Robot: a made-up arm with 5 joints.
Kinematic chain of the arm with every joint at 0, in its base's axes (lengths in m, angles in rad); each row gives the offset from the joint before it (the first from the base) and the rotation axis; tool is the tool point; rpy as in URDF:
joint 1: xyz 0.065 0 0.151 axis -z
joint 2: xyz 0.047 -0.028 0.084 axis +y
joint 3: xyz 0.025 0 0.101 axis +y
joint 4: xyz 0.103 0 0.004 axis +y
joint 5: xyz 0.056 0.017 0 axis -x
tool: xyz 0 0 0 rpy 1.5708 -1.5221 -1.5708
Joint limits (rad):
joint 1: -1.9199..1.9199
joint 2: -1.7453..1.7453
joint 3: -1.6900..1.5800
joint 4: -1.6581..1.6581
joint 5: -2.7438..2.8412
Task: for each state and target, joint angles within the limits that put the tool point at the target. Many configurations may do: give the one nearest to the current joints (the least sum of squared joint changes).
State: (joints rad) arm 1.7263 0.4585 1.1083 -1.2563 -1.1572
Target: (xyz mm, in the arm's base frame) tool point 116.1 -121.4 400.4
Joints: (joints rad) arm 1.0888 -0.4617 0.4229 -1.4588 -1.1572
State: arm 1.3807 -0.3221 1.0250 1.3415 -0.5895
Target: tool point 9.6 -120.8 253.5
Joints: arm 1.9179 -0.3931 0.7111 1.2179 -0.5895
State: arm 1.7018 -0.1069 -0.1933 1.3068 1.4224
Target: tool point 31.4 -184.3 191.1
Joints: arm 1.6924 0.5743 0.1114 1.2142 1.4224
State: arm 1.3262 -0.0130 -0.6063 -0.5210 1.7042
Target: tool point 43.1 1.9 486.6
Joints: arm 0.6106 -0.5608 -1.0522 -0.4238 1.7042
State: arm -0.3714 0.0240 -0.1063 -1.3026 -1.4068
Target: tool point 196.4 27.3 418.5
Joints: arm -0.2869 -0.2500 0.0451 -1.5913 -1.4068
